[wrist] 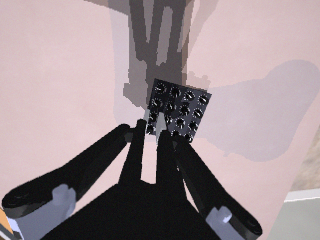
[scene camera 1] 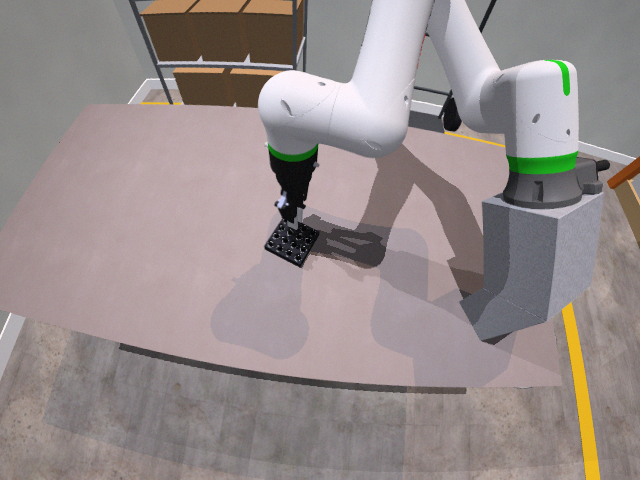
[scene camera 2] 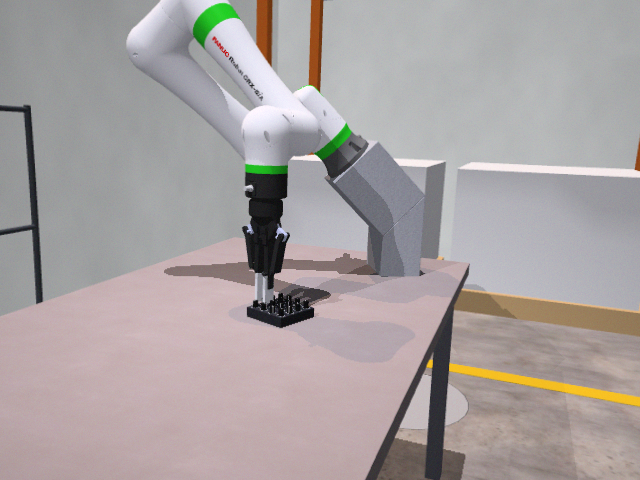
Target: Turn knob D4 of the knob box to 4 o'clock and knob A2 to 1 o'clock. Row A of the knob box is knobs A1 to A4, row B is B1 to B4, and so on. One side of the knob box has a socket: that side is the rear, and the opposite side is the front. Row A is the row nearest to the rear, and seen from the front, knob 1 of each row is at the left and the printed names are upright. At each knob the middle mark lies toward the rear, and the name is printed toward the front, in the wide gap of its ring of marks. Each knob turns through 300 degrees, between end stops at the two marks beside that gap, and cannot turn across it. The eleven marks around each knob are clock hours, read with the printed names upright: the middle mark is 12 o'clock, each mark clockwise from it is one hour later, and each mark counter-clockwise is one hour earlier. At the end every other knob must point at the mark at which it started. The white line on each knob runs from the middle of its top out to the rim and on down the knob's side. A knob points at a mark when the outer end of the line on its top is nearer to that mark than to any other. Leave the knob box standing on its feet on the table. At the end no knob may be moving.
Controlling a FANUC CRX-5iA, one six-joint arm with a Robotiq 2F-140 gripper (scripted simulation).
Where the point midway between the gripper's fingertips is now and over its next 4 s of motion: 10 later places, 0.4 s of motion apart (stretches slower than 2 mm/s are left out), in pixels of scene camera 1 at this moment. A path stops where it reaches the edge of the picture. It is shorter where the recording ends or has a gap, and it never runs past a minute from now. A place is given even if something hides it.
My gripper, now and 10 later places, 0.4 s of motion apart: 295, 223; 295, 220; 294, 216; 294, 217; 295, 223; 295, 229; 295, 235; 296, 241; 297, 246; 297, 246; 297, 249
